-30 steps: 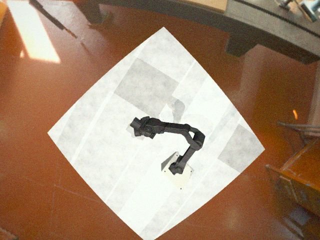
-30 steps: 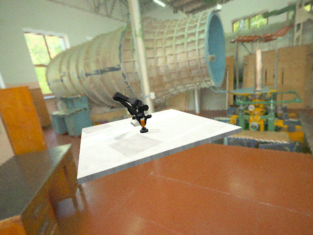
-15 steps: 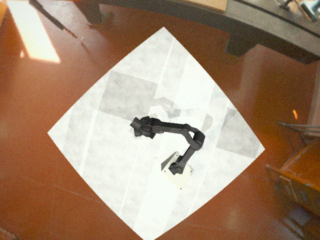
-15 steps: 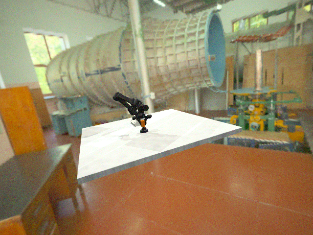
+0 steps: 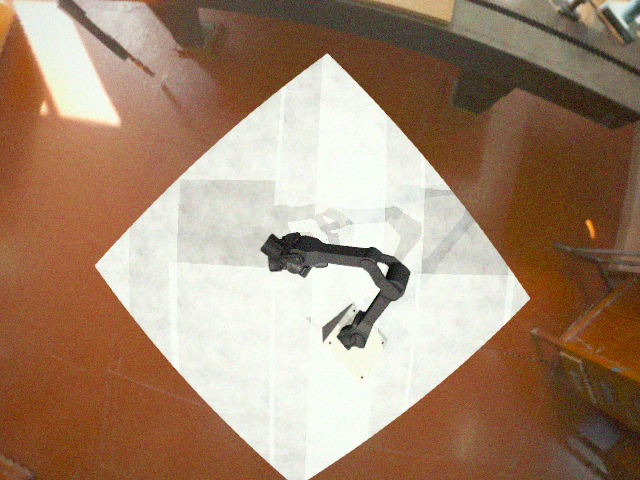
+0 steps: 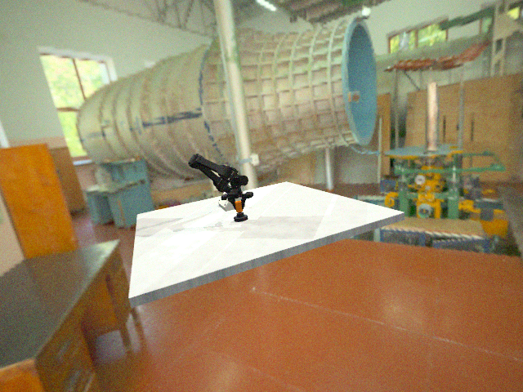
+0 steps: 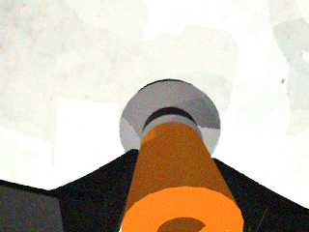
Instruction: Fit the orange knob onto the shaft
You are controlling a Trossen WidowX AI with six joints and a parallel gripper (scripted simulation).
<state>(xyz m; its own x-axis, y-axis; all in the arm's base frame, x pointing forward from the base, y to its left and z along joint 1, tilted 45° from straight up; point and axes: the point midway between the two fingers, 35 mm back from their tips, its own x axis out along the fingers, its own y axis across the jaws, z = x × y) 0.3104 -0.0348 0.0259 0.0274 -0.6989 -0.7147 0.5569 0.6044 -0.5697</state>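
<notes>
My gripper tip is now 20 mm below the orange knob. Also, from my gripper tip: pedestal 30 mm below.
</notes>
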